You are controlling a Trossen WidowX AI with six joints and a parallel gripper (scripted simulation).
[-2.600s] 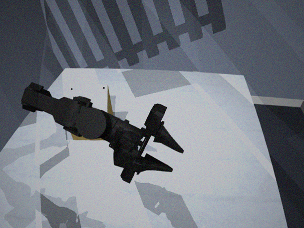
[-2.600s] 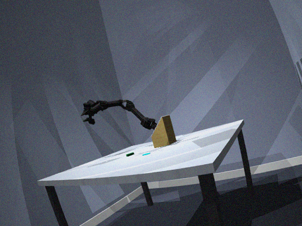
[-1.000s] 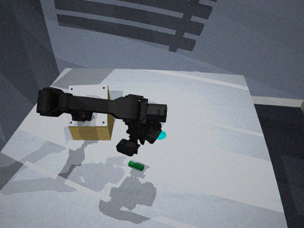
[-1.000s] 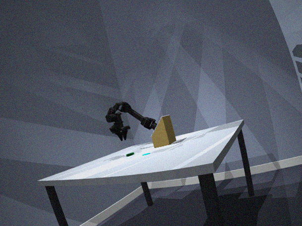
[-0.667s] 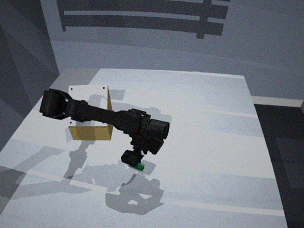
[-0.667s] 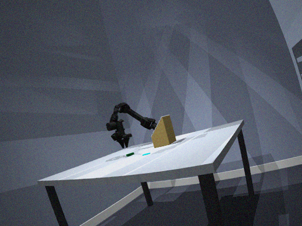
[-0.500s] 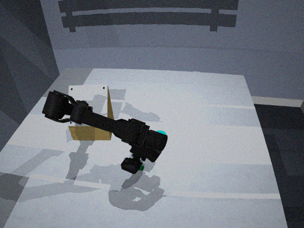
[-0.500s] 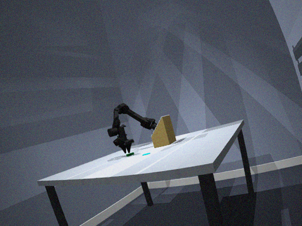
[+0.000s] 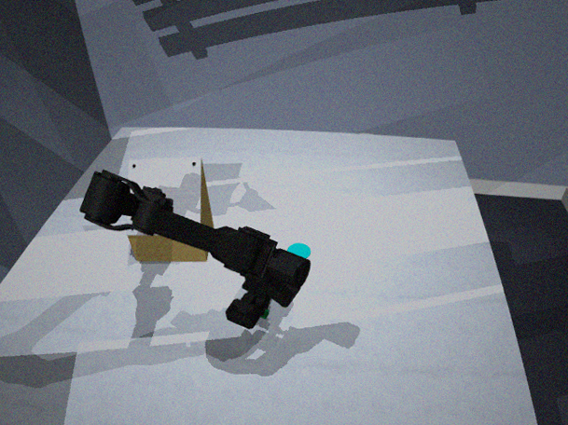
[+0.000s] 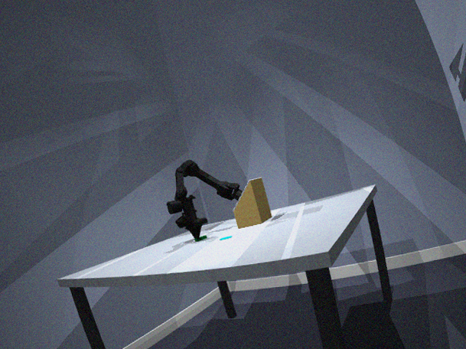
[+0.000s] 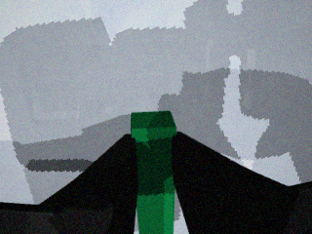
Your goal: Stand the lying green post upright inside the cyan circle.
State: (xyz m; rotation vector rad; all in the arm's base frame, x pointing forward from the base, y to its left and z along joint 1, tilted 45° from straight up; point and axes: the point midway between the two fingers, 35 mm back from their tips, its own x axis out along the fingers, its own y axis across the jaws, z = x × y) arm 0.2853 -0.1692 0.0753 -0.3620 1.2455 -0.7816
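Right now the cyan circle is 6 cm ahead of my gripper tip, 21 cm to the left of it and 1 cm below it. The rest, counted from my gripper tip: green post: 2 cm behind, 1 cm to the left.
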